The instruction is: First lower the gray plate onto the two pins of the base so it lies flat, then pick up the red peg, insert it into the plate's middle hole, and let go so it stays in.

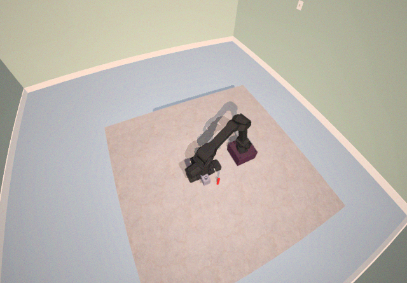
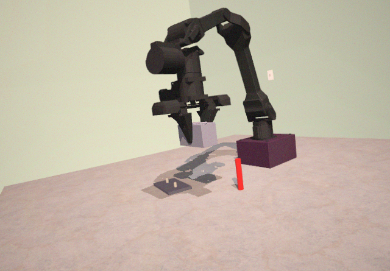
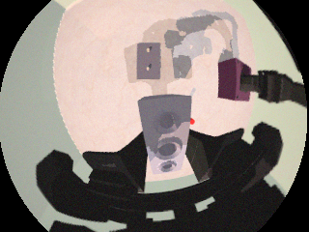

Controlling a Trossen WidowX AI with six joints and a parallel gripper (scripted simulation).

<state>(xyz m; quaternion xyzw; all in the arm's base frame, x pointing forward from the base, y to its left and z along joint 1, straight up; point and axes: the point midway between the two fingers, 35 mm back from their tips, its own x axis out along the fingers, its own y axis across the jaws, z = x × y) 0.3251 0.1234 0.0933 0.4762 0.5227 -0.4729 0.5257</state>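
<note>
Now: gripper tip 2 cm short of the gray base, 15 cm to the left of it and 13 cm above it. From my gripper tip the other things lie so: red peg: 9 cm behind, 2 cm to the left, 10 cm below; gray plate: 3 cm above.
</note>
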